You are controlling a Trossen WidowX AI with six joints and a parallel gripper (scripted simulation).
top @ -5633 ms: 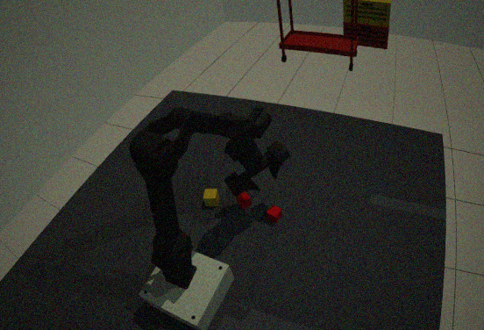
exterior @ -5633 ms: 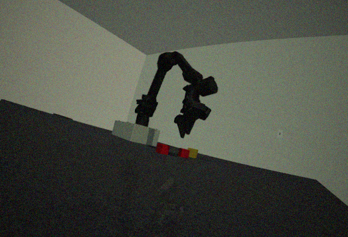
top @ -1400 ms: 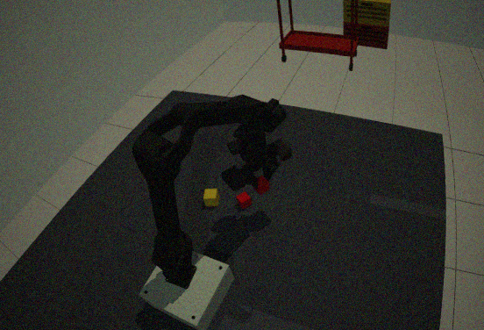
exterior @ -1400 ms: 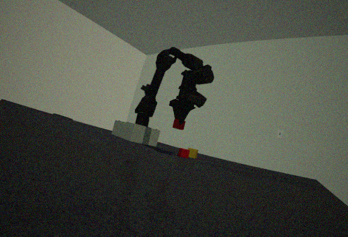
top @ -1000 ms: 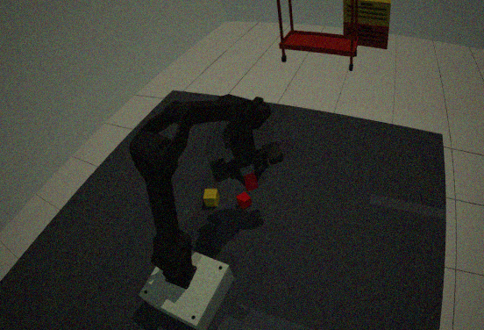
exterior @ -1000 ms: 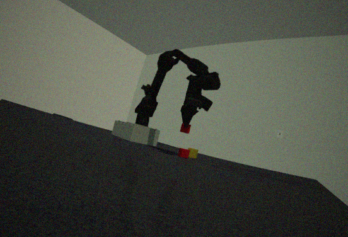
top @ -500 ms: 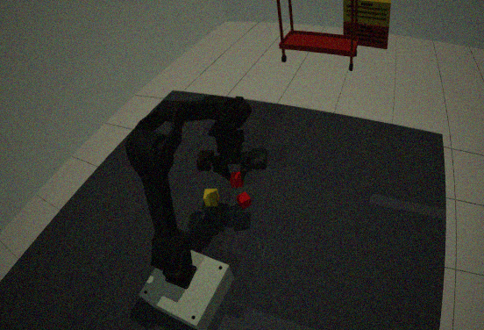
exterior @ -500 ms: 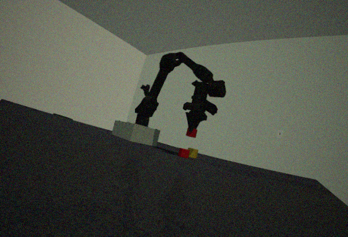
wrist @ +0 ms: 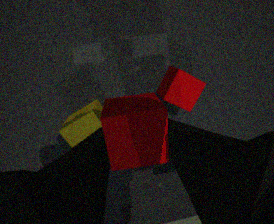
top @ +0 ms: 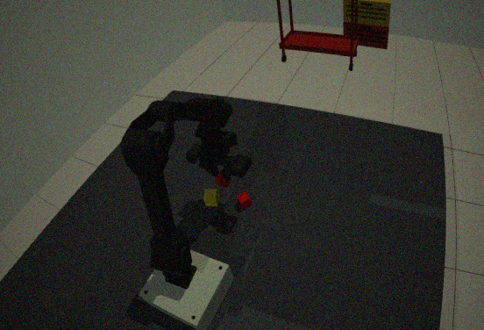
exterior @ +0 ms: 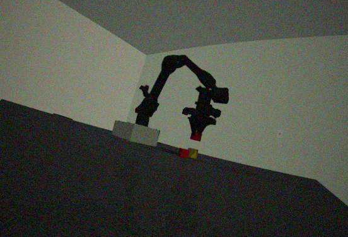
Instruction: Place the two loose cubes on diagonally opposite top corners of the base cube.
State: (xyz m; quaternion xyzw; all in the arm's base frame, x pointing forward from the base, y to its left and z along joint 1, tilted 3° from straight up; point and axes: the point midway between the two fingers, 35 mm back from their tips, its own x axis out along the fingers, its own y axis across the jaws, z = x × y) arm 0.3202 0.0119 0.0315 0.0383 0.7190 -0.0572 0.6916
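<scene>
Now: the yellow base cube 80 mm below my gripper tip, 50 mm to the left of it and 20 mm behind it. Also, from my gripper tip: red cube (80 mm below, 60 mm to the right, 10 mm behind).
</scene>
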